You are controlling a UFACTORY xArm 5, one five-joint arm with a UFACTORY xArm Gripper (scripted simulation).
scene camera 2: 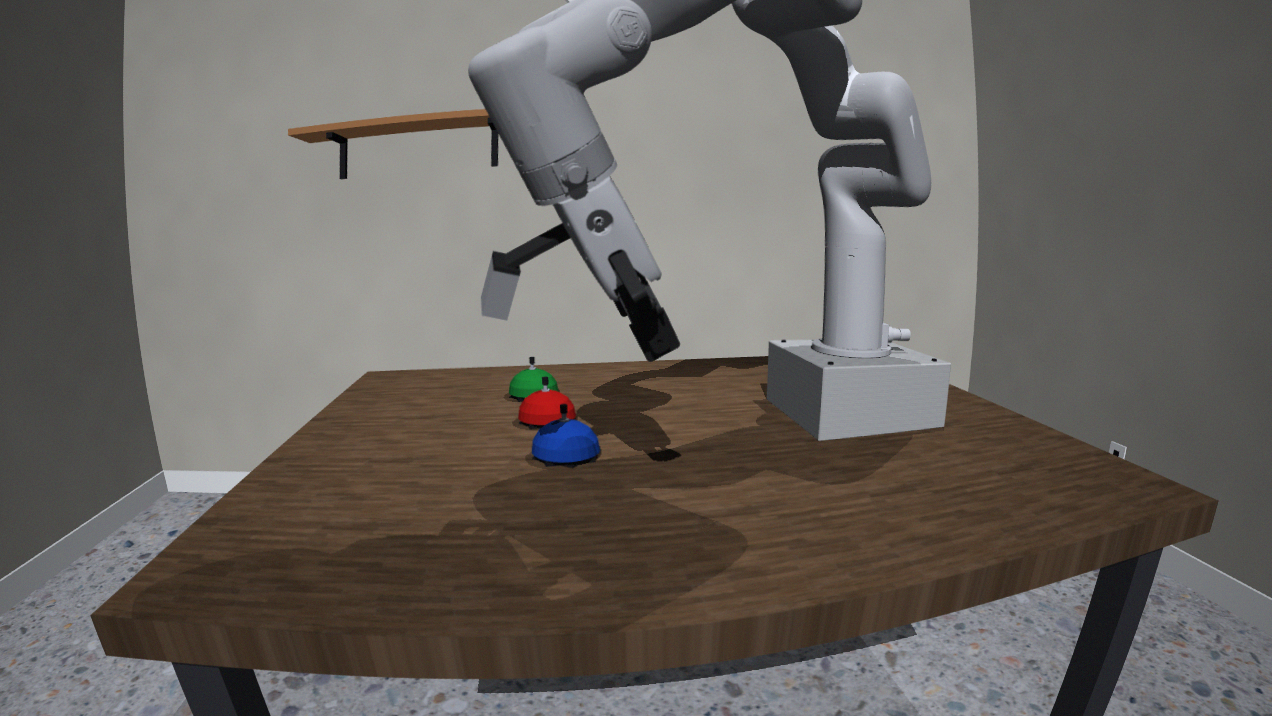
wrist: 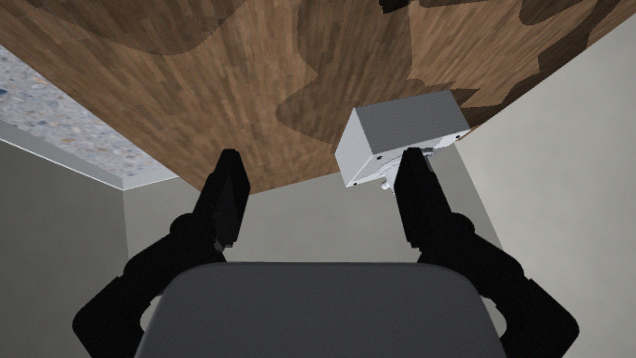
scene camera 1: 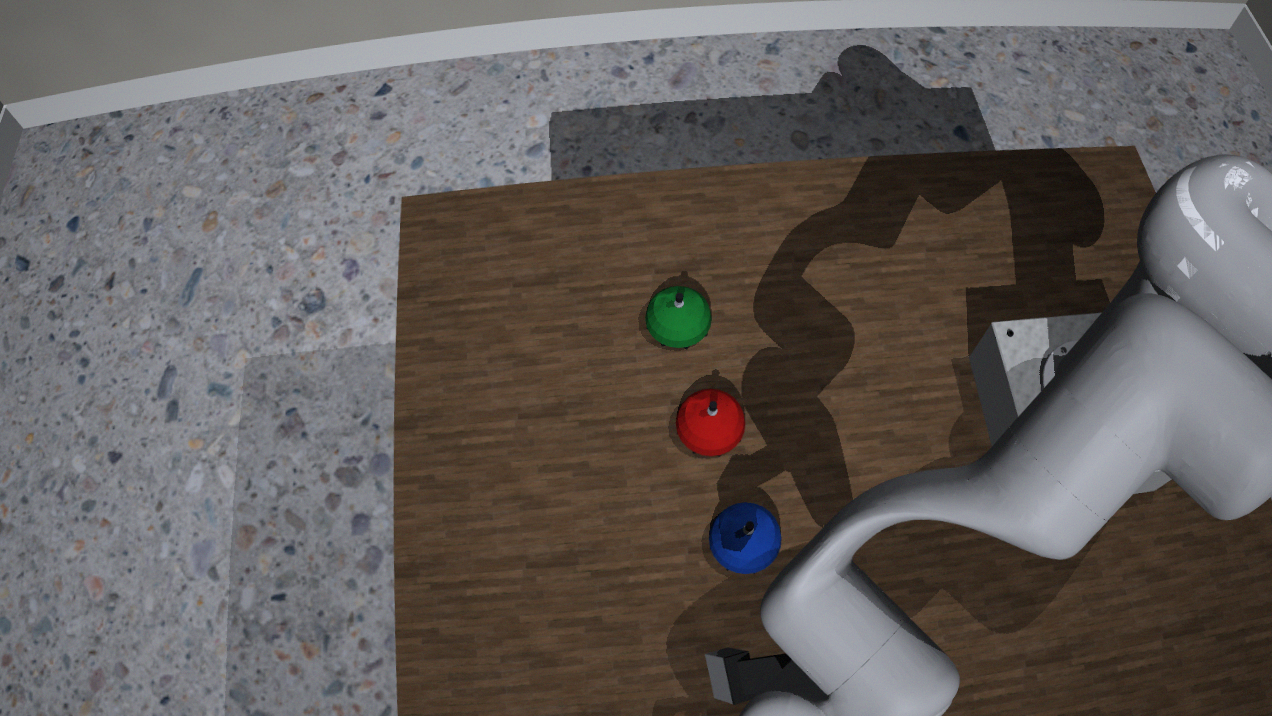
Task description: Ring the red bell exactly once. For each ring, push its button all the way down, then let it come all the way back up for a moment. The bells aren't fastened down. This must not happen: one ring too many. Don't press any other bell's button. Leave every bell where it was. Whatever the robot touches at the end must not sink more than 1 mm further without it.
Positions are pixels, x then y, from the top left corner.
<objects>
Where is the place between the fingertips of my gripper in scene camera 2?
At 649,330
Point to a blue bell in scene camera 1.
742,549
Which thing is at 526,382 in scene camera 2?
A green bell.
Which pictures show the green bell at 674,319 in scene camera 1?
Scene camera 2 and scene camera 1 only.
</objects>
